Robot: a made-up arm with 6 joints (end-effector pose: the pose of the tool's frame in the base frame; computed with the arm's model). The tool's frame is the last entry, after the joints. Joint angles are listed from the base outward.
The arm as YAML. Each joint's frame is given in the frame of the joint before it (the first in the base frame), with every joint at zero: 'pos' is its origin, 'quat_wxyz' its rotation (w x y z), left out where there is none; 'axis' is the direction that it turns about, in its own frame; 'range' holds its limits. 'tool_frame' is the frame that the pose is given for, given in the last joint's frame.
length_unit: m
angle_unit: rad
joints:
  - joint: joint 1
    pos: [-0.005, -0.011, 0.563]
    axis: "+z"
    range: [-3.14, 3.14]
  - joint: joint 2
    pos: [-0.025, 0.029, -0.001]
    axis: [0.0, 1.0, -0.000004]
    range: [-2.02, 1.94]
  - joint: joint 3
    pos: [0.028, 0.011, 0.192]
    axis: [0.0, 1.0, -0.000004]
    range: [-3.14, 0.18]
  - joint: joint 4
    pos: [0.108, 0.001, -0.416]
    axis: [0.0, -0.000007, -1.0]
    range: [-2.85, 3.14]
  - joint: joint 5
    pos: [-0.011, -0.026, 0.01]
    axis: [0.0, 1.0, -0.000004]
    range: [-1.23, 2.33]
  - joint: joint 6
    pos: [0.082, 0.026, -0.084]
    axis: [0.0, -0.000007, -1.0]
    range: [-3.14, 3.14]
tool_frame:
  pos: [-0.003, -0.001, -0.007]
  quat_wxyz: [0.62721, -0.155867, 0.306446, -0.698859]
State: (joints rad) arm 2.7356 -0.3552 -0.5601 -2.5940 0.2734 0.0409
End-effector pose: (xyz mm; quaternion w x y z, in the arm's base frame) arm -386.0 84.4 496.5 0.0112 0.3541 -0.6395 0.6823
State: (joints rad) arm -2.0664 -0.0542 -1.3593 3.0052 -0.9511 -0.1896
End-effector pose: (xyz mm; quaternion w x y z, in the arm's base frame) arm -162.3 -360.2 693.2 0.8195 -0.4909 0.2605 -0.1398
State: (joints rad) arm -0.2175 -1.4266 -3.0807 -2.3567 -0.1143 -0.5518
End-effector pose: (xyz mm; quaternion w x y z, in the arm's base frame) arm -666.3 236.0 663.7 0.6365 0.3131 0.5076 0.4890
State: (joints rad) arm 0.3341 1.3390 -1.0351 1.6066 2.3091 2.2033
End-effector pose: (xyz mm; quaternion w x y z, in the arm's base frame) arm 86.2 205.8 156.7 0.7007 0.6852 -0.1634 0.1129
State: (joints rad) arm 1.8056 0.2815 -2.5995 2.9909 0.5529 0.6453
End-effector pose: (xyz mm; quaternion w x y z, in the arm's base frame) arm -129.3 342.3 1168.6 0.2072 0.3832 -0.8911 -0.1275
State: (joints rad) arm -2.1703 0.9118 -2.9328 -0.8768 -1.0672 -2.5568
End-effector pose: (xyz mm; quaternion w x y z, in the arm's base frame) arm -130.0 -415.1 981.8 0.0855 0.9648 -0.0698 -0.2387
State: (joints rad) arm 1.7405 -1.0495 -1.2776 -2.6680 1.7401 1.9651
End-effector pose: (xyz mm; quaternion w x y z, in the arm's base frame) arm 5.1 13.5 1157.3 0.0886 0.8761 -0.1728 -0.4414
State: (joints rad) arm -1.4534 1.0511 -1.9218 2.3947 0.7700 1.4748
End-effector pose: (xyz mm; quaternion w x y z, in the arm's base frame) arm 119.4 -638.3 386.5 0.5625 -0.6591 -0.3545 -0.3515
